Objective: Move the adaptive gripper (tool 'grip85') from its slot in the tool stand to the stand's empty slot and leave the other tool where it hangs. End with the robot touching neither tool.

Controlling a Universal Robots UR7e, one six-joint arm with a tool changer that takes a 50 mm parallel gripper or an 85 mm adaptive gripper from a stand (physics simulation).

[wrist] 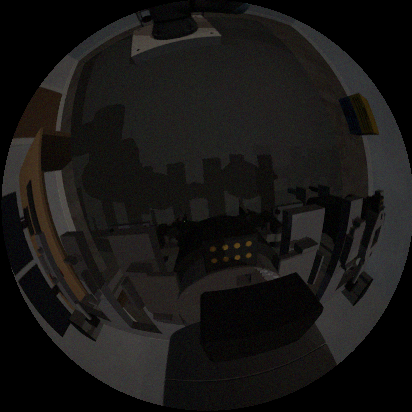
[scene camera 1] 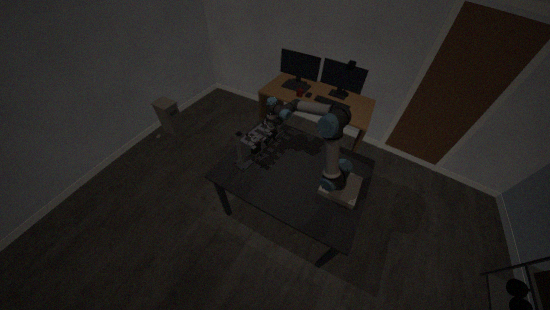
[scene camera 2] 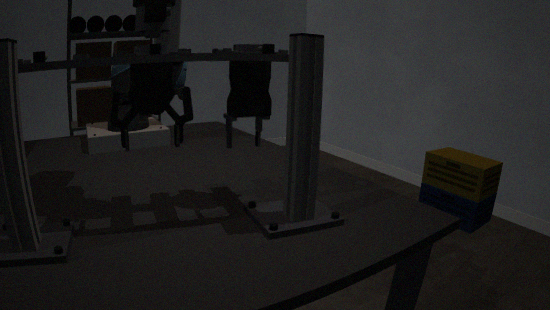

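Seen in the pictures: end effector, tool point: (scene camera 2: 152, 31); arm's base, origin of the base link: (wrist: 174, 30) (scene camera 2: 128, 127).
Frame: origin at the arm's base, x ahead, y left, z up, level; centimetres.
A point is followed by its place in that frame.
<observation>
The adaptive gripper (scene camera 2: 151, 140) hangs in the middle slot of the tool stand (scene camera 2: 304, 125) @(x 73.9, y 26.9, z 11.8 cm) (scene camera 1: 240, 152) @(x 70.4, y 29.8, z 8.8 cm), its fingers apart and nothing between them. The parallel gripper (scene camera 2: 250, 90) hangs in the slot beside it, toward the right post in scene camera 2. The stand's rail at the left in that view bears no tool. The bare arm wrist (scene camera 2: 155, 12) @(x 66.1, y 4.7, z 29.5 cm) (scene camera 1: 272, 116) @(x 57.7, y 7.3, z 36.6 cm) is above the adaptive gripper. In the wrist view, gold contacts (wrist: 230, 252) @(x 56.7, y 4.7, z 24.3 cm) show close to the wrist's black block (wrist: 260, 317). Darkness hides whether the coupling faces touch.
The stand's posts rise from foot plates on the dark table (scene camera 1: 280, 200) @(x 25.5, y 36.4, z -5.5 cm). The robot base plate (scene camera 1: 350, 192) @(x -13.1, y 1.5, z 0.1 cm) (scene camera 2: 127, 142) @(x 9.9, y 0.3, z -3.1 cm) is across the table. A desk (scene camera 1: 367, 105) with monitors stands behind. A yellow and blue box (scene camera 2: 460, 185) is beyond the table edge.
</observation>
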